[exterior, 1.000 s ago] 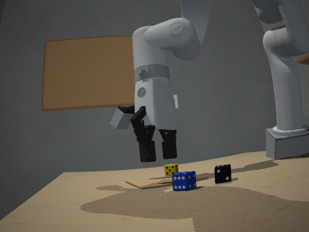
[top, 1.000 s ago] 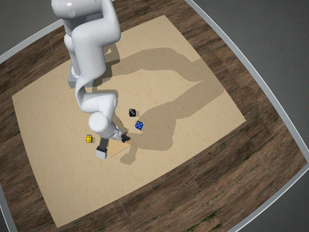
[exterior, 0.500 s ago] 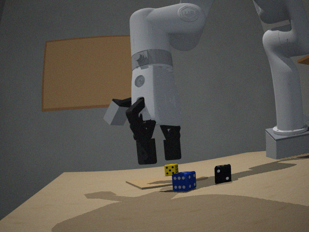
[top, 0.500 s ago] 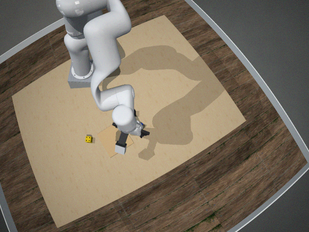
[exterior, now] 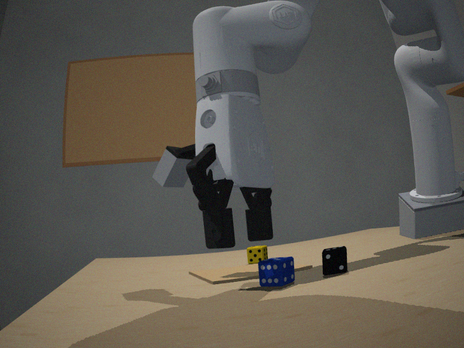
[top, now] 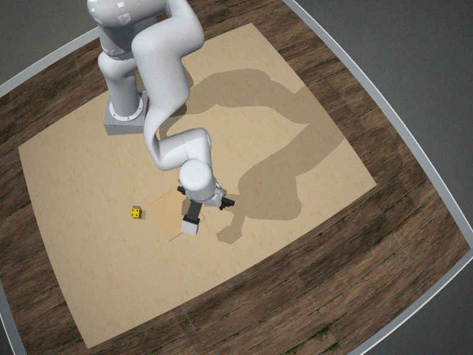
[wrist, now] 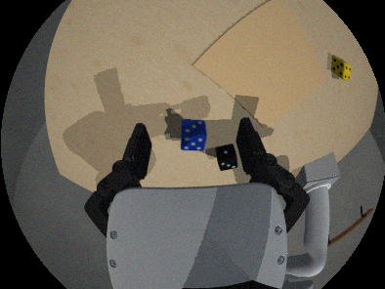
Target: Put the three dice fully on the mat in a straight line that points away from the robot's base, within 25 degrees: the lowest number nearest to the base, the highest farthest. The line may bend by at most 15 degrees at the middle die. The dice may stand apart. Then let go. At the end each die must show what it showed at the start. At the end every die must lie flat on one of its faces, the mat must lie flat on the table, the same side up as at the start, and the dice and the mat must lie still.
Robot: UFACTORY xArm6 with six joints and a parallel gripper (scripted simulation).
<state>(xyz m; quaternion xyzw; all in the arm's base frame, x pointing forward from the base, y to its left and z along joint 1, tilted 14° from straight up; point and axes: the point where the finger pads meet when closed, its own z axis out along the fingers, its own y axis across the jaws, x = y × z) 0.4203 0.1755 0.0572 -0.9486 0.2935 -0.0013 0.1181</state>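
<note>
Now: hand 3 cm past the blue die, 2 cm to the right of it and 4 cm above it. Also, from my hand: thin tan mat 1 cm behind, 11 cm to the right, 6 cm below; then yellow die 5 cm behind, 25 cm to the right, 4 cm below; then black die 11 cm behind, 1 cm to the left, 4 cm below.
</note>
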